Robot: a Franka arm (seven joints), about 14 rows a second.
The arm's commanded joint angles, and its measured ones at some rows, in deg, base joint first. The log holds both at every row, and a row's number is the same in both.
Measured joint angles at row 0: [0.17 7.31 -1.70 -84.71 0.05 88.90 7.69]
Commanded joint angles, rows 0 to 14: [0.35 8.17 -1.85 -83.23 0.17 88.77 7.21]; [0.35 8.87 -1.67 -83.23 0.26 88.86 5.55]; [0.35 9.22 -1.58 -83.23 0.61 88.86 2.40]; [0.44 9.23 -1.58 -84.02 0.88 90.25 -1.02]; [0.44 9.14 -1.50 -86.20 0.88 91.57 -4.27]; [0.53 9.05 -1.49 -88.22 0.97 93.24 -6.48]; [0.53 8.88 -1.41 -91.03 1.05 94.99 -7.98]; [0.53 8.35 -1.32 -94.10 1.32 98.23 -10.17]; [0.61 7.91 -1.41 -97.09 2.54 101.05 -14.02]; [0.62 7.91 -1.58 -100.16 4.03 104.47 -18.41]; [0.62 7.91 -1.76 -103.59 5.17 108.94 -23.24]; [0.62 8.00 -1.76 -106.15 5.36 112.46 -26.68]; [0.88 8.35 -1.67 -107.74 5.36 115.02 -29.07]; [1.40 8.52 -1.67 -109.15 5.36 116.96 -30.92]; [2.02 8.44 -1.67 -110.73 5.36 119.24 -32.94]
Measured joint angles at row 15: [0.83 10.00 -1.43 -107.09 4.23 115.56 -29.00]
